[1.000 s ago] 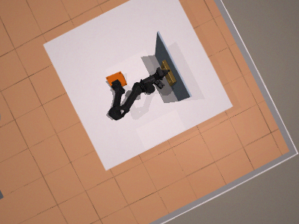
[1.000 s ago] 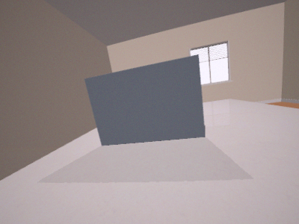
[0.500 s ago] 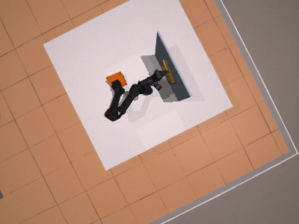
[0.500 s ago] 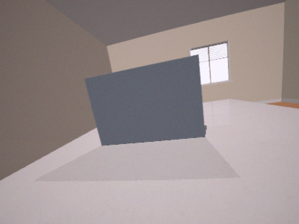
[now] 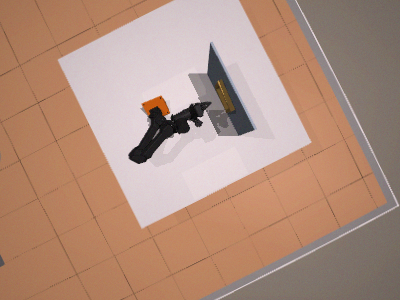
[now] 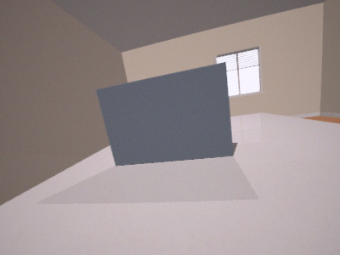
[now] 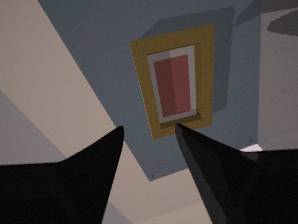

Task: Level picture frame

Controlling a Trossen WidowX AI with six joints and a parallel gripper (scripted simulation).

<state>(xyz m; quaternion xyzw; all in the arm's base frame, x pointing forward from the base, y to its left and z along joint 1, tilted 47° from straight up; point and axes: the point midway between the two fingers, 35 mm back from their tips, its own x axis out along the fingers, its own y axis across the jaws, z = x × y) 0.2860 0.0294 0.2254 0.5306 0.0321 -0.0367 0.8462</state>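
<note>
My gripper tip is now 11 cm short of the picture frame, 6 cm above it and 1 cm to the right of it. From my gripper tip the other things lie so: wall panel: 12 cm ahead, 8 cm below, 1 cm to the left.
</note>
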